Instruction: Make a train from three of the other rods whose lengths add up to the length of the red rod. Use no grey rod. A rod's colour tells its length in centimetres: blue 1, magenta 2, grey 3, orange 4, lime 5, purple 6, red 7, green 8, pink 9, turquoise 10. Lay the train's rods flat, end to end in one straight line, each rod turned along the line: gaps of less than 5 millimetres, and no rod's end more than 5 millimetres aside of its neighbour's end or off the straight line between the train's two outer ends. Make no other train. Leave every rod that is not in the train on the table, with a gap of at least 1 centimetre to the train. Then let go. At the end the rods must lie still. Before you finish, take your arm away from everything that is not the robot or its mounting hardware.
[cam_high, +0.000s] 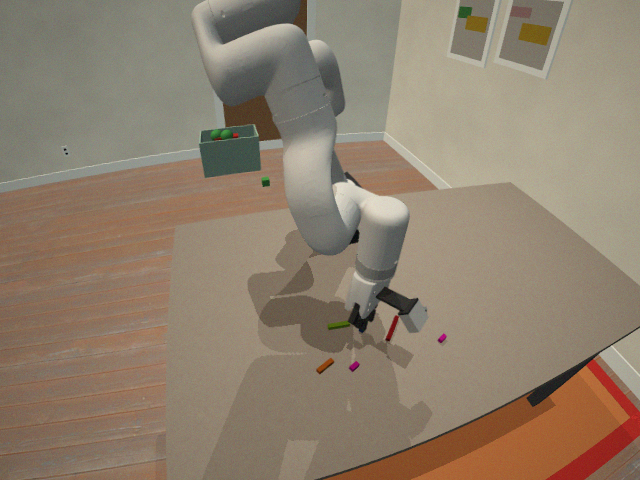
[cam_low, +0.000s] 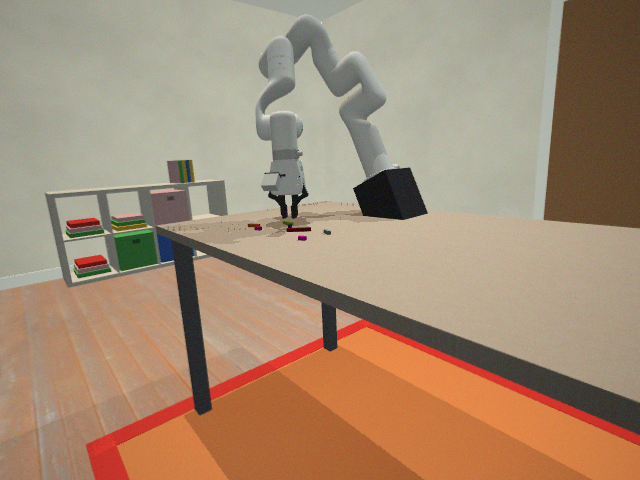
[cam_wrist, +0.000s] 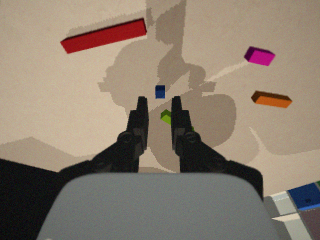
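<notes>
My gripper is now 4 cm above the blue rod. Round my hand: red rod: 2 cm ahead, 7 cm to the left, 4 cm below; then lime rod: 2 cm behind, 5 cm to the right, 4 cm below; then orange rod: 7 cm ahead, 10 cm to the right, 4 cm below.
</notes>
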